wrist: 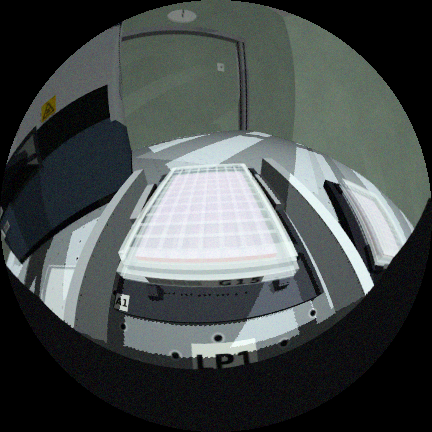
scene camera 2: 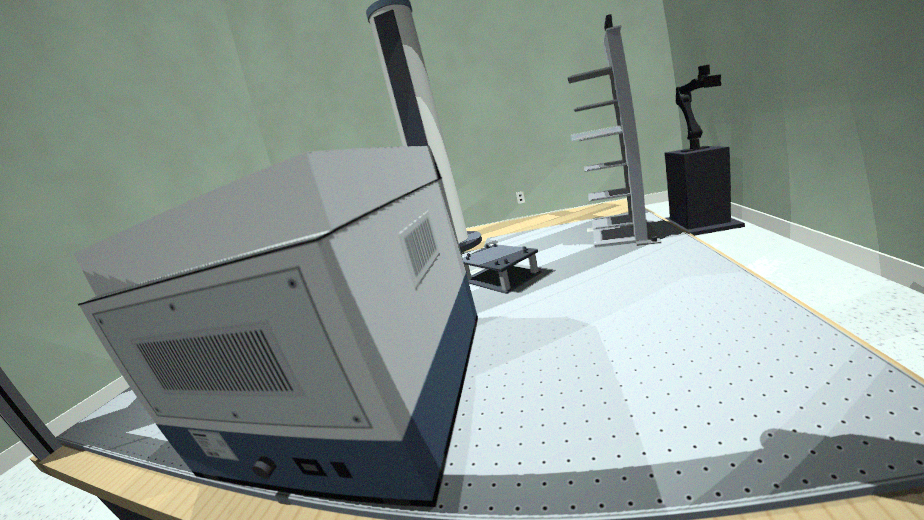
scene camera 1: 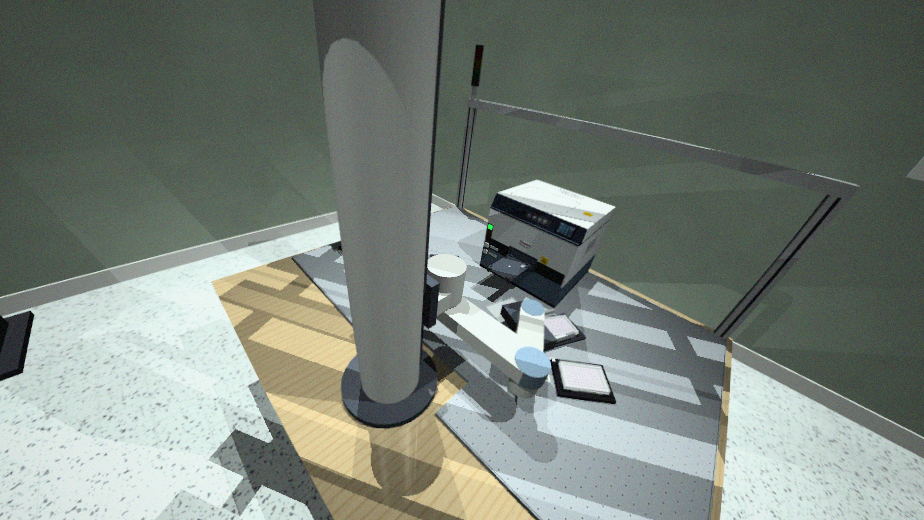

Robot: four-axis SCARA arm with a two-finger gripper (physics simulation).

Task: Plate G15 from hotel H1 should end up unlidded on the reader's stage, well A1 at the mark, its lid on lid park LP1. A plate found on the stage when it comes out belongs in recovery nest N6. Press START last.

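Frame: origin at the arm's base, x left, y back, z up, level; centimetres.
Where they show: gripper, fingertip midpoint: (wrist: 202, 170) (scene camera 1: 563, 322); arm's base at its link origin: (scene camera 1: 390, 381).
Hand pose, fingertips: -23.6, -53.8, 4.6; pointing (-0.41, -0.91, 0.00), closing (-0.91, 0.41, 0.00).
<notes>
Things, the pixels of their top centre, and the offset from my fingertips, as dx, dy, dz. "pt": a spot on its surface instead.
- Plate G15 at its top centre: (wrist: 204, 183) (scene camera 1: 558, 323) +0.9, +2.1, +0.0
- dark nest at its top centre: (wrist: 210, 197) (scene camera 1: 557, 327) +0.6, +2.1, -1.3
- labelled LP1 at its top centre: (wrist: 224, 361) +5.3, +11.5, -3.3
- A1 tag at a spot on its surface: (wrist: 121, 302) pt +8.8, +6.5, -2.3
- reader at its top centre: (scene camera 2: 273, 187) (scene camera 1: 557, 199) +25.5, -26.6, +29.9
- dark stage at its top centre: (scene camera 1: 511, 264) +24.8, -0.4, +10.5
- plate at its top centre: (wrist: 379, 213) (scene camera 1: 584, 375) -14.0, +14.7, -0.5
- low raised platform at its top centre: (scene camera 2: 495, 251) +46.5, +11.6, +3.7
Plate G15 (scene camera 1: 561, 327) (wrist: 207, 220) sits level on the dark nest (wrist: 210, 307) labelled LP1 (wrist: 223, 359), its clear lid on top and its G15 label facing the camera. The A1 tag (wrist: 121, 302) is at the nest's front left. My gripper (wrist: 202, 170) is around plate G15, its pads close against both long sides; it looks shut on it, though any hairline gap is too small to tell. The fingers are hidden in the first scene view. The reader (scene camera 1: 549, 226) (scene camera 2: 258, 323) (wrist: 80, 160) has a dark stage (scene camera 1: 510, 266) out at its front.
Another plate (scene camera 1: 583, 377) (wrist: 375, 220) sits on a black nest to the right of LP1. A shelf tower (scene camera 2: 630, 142) and a low raised platform (scene camera 2: 501, 256) stand beyond the reader. The arm's column (scene camera 1: 384, 226) rises nearby. A black robot arm (scene camera 2: 690, 116) stands on a pedestal (scene camera 2: 698, 184).
</notes>
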